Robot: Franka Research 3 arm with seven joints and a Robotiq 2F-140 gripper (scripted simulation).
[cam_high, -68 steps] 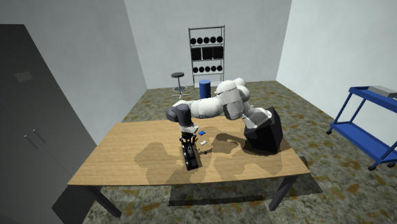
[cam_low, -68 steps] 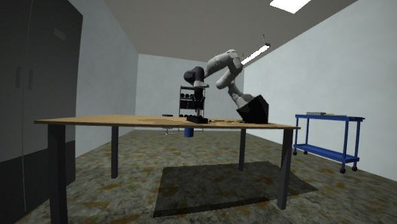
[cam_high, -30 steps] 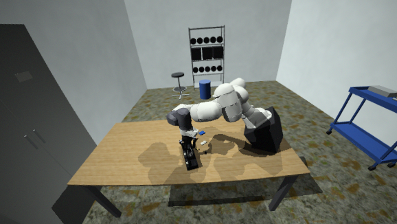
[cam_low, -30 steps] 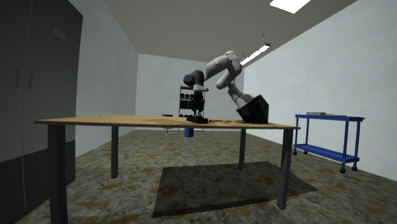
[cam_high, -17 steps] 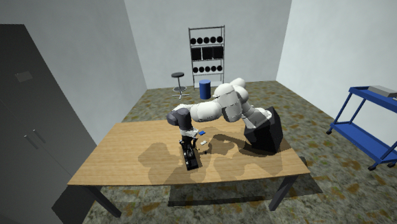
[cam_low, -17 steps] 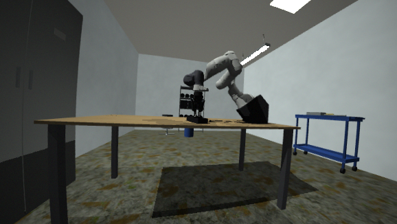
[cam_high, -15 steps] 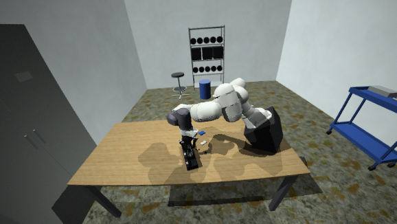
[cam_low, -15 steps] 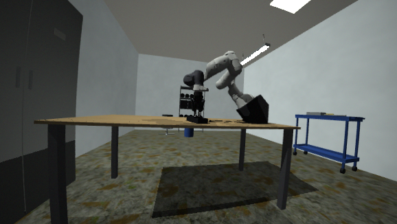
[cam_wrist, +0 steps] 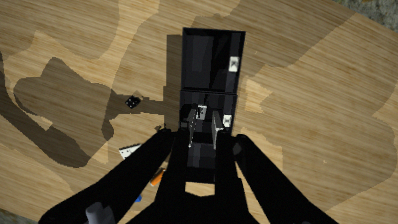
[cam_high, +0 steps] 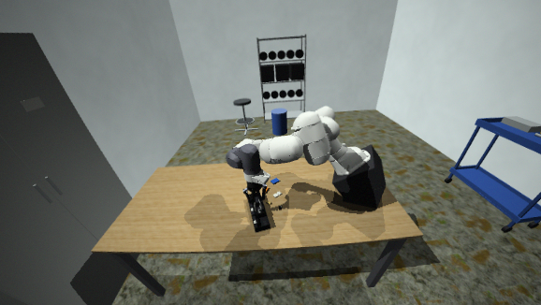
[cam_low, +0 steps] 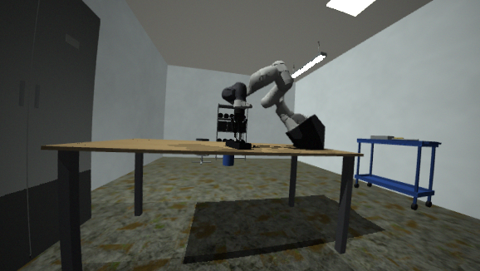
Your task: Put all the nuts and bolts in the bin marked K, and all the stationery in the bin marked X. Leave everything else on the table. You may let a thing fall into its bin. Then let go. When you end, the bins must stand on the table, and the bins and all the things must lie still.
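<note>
Right now my hand is 50 mm above the black bin row. Round my hand: brass bolt (60 mm behind, 70 mm to the right, 60 mm below); grey piece (50 mm below); black die (130 mm behind, 20 mm to the right, 60 mm below).
</note>
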